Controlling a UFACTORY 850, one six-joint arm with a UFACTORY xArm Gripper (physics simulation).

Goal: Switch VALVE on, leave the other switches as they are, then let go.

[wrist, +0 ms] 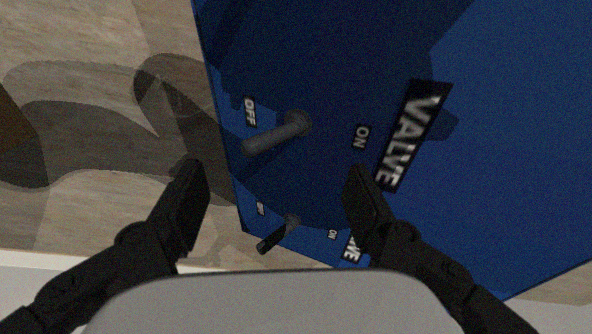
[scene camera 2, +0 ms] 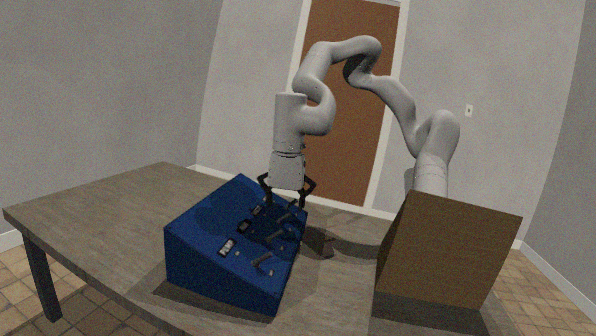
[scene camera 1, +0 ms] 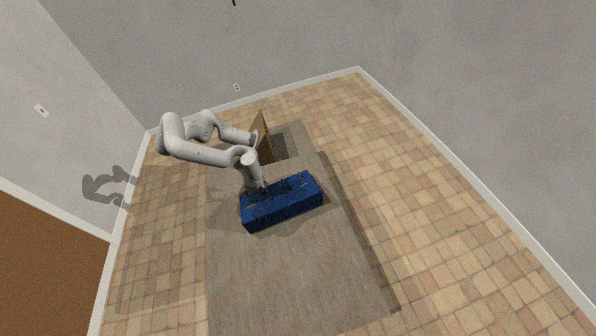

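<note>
A blue switch box (scene camera 1: 287, 209) (scene camera 2: 200, 260) (wrist: 500, 175) stands on the table. In the wrist view the VALVE label (wrist: 406, 135) lies right of a grey lever (wrist: 274, 138), which leans from its round base toward the OFF side. A smaller lever (wrist: 279, 235) farther along also leans toward its OFF side, its label partly hidden by a finger. My gripper (scene camera 2: 286, 204) (wrist: 278, 179) is open and empty, low over the box's far end in scene camera 2. In the wrist view its fingertips stand on either side of the VALVE lever's line, the lever ahead of them.
More levers (scene camera 2: 274, 236) (scene camera 2: 261, 259) stand nearer on the box in scene camera 2. A brown board (scene camera 1: 262, 137) (scene camera 2: 450, 250) stands upright near the arm's base. The box rests on a wood-grain table (scene camera 1: 280, 280) (scene camera 2: 100, 205).
</note>
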